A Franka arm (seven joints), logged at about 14 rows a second.
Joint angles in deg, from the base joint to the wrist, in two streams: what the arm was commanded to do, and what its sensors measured. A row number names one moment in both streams.
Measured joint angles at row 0:
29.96, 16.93, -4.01, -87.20, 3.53, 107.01, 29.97
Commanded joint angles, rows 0 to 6:
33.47, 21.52, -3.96, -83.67, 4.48, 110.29, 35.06
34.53, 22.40, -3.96, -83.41, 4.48, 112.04, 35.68
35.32, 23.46, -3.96, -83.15, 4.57, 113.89, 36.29
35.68, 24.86, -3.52, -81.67, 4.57, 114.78, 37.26
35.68, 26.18, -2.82, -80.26, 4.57, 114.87, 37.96
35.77, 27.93, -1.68, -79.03, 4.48, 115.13, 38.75
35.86, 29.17, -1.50, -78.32, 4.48, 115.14, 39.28
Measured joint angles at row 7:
36.31, 25.25, -2.59, -82.67, 3.58, 115.23, 37.57
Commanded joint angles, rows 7 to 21:
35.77, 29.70, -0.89, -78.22, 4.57, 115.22, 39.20
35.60, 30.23, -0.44, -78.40, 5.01, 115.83, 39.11
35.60, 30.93, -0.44, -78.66, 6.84, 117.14, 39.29
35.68, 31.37, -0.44, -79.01, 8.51, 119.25, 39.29
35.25, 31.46, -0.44, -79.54, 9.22, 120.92, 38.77
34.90, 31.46, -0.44, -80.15, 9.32, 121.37, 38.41
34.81, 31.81, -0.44, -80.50, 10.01, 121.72, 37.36
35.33, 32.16, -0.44, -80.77, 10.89, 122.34, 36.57
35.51, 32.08, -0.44, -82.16, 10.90, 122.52, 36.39
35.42, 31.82, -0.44, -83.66, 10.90, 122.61, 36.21
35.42, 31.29, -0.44, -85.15, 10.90, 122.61, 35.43
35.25, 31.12, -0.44, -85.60, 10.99, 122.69, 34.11
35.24, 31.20, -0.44, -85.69, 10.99, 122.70, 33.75
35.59, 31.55, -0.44, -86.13, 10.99, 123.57, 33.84
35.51, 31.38, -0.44, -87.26, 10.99, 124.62, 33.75
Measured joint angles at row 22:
35.91, 32.17, -0.94, -84.52, 9.52, 122.01, 35.73
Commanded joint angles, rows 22 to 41:
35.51, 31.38, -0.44, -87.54, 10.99, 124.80, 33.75
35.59, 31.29, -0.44, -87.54, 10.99, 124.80, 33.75
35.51, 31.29, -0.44, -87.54, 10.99, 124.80, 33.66
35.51, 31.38, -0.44, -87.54, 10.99, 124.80, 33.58
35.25, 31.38, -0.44, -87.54, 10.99, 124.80, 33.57
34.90, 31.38, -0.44, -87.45, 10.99, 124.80, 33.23
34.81, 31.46, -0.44, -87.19, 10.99, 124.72, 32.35
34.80, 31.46, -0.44, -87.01, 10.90, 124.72, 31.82
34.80, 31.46, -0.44, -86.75, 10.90, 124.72, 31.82
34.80, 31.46, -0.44, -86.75, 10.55, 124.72, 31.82
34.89, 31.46, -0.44, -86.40, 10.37, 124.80, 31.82
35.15, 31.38, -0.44, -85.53, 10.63, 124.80, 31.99
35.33, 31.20, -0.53, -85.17, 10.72, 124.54, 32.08
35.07, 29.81, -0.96, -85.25, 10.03, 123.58, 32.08
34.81, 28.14, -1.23, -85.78, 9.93, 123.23, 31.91
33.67, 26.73, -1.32, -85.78, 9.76, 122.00, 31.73
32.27, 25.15, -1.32, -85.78, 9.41, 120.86, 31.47
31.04, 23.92, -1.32, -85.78, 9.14, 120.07, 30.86
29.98, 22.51, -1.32, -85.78, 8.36, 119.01, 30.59
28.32, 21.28, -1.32, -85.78, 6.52, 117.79, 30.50
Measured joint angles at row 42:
31.00, 24.19, -1.91, -84.59, 8.66, 119.72, 32.02
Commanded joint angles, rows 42 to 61:
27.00, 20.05, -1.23, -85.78, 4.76, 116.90, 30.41
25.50, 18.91, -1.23, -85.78, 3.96, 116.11, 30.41
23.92, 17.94, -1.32, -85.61, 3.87, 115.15, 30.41
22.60, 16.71, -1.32, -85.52, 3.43, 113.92, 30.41
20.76, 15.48, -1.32, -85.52, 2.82, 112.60, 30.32
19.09, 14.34, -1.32, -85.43, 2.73, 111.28, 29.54
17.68, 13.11, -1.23, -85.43, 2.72, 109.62, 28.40
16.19, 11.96, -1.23, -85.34, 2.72, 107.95, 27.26
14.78, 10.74, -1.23, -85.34, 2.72, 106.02, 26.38
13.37, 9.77, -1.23, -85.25, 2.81, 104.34, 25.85
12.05, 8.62, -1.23, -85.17, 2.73, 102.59, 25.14
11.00, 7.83, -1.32, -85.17, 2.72, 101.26, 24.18
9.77, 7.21, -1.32, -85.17, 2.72, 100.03, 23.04
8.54, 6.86, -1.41, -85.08, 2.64, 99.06, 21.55
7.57, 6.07, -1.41, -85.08, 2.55, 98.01, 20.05
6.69, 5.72, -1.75, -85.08, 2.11, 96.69, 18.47
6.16, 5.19, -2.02, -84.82, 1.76, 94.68, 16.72
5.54, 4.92, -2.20, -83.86, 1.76, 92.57, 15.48
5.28, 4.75, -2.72, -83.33, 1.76, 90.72, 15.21
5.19, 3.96, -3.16, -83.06, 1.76, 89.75, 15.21
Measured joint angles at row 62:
5.80, 5.39, -2.87, -83.80, 2.62, 92.44, 16.72
